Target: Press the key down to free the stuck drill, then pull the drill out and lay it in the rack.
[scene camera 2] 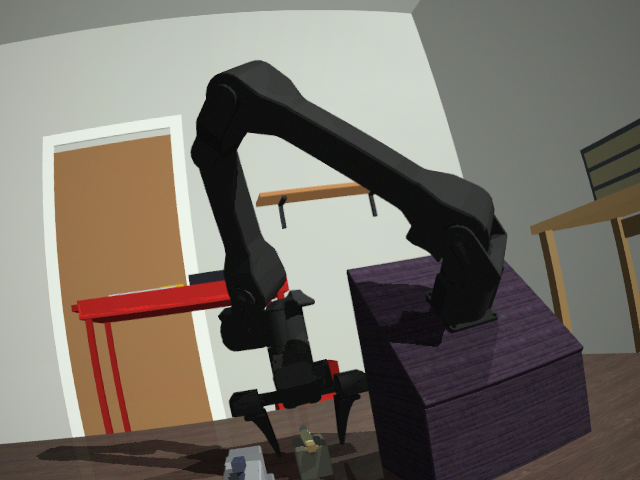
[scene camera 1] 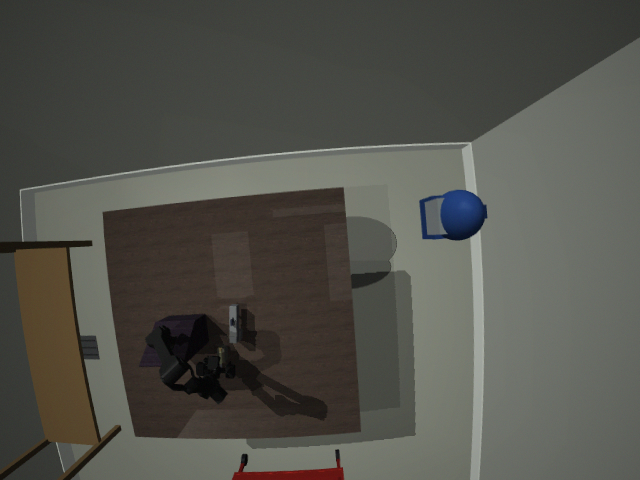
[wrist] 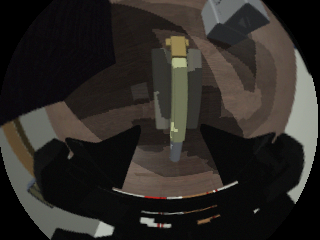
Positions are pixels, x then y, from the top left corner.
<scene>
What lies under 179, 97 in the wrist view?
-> A drill.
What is my gripper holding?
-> Nothing.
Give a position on a v-notched rack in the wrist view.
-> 161, 58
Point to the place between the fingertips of my gripper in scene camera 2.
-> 311, 450
</scene>
